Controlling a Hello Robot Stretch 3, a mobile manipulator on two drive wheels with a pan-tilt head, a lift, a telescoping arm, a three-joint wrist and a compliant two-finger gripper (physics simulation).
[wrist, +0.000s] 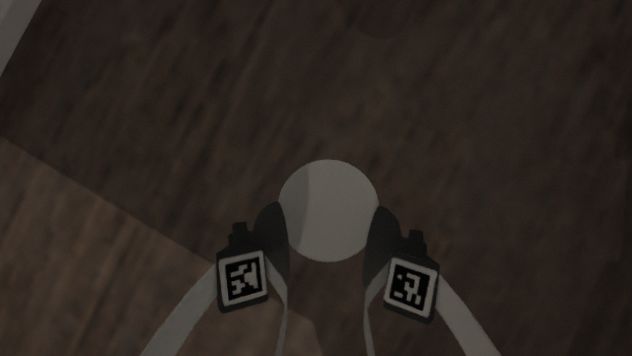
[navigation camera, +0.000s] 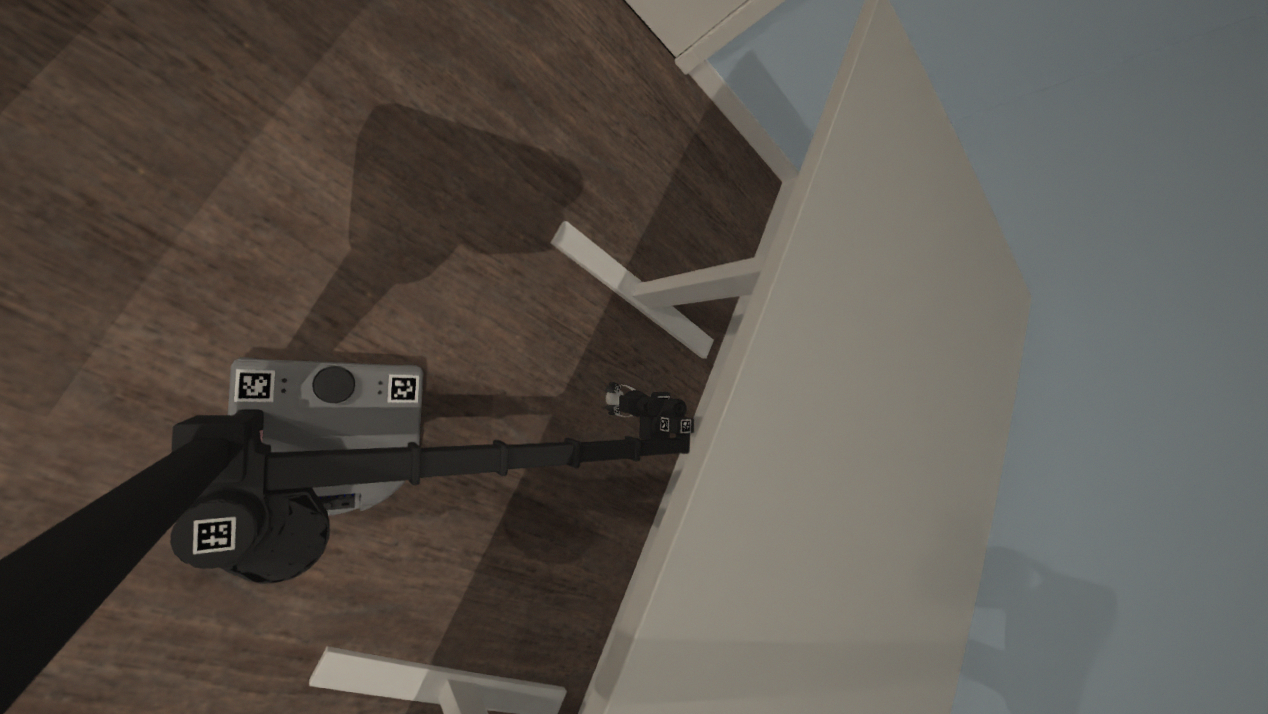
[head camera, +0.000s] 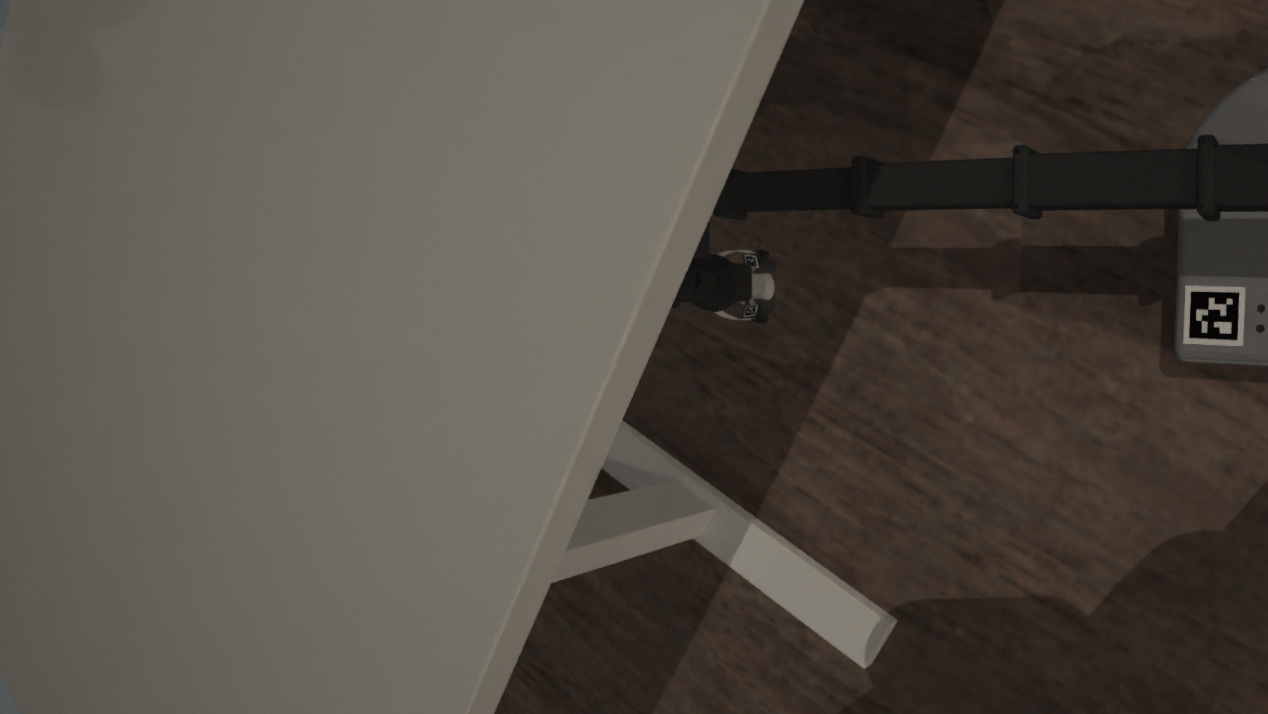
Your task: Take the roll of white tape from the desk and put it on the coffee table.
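Pixels of known places: gripper, fingertip midpoint: (wrist: 326, 231) (navigation camera: 609, 397) (head camera: 765, 287); robot's base, origin of the base link: (navigation camera: 333, 382).
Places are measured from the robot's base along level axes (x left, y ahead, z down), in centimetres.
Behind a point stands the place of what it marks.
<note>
A white round roll of tape (head camera: 765, 287) @[x -67.9, y -2.0, z -12.9 cm] (navigation camera: 612, 399) @[x -68.6, y -2.4, z -12.9 cm] (wrist: 328, 200) @[x -70.8, y -2.1, z -12.9 cm] shows its flat, round top in the wrist view. My gripper (head camera: 759, 286) @[x -69.0, y -2.1, z -10.9 cm] (navigation camera: 614, 400) @[x -69.0, y -2.1, z -10.9 cm] (wrist: 326, 231) @[x -69.0, y -2.1, z -10.9 cm] is shut on it, with one dark fingertip pad against each side. The gripper points down and holds the roll above the wooden floor, beside the near edge of the white desk (head camera: 354, 354) @[x -46.2, y 3.2, z -95.0 cm] (navigation camera: 842, 399) @[x -48.6, y 3.9, z -95.1 cm] and lower than its top. The desk hides part of the wrist in the head camera view. The coffee table cannot be made out in these views.
A slanted white desk leg (head camera: 803, 589) (navigation camera: 598, 257) stands near the gripper. Another white leg (navigation camera: 381, 675) is at the bottom of the navigation view. My dark telescoping arm (head camera: 940, 183) @[x -32.5, y -10.3, z -46.7 cm] (navigation camera: 532, 455) @[x -30.9, y -10.0, z -46.7 cm] reaches from the base (head camera: 1224, 266) @[x -12.2, y -5.2, z -15.9 cm] (navigation camera: 328, 425) @[x 0.6, y -7.8, z -16.0 cm]. A blue wall (navigation camera: 1144, 310) @[x -128.6, y 22.6, z -112.9 cm] stands behind the desk.
</note>
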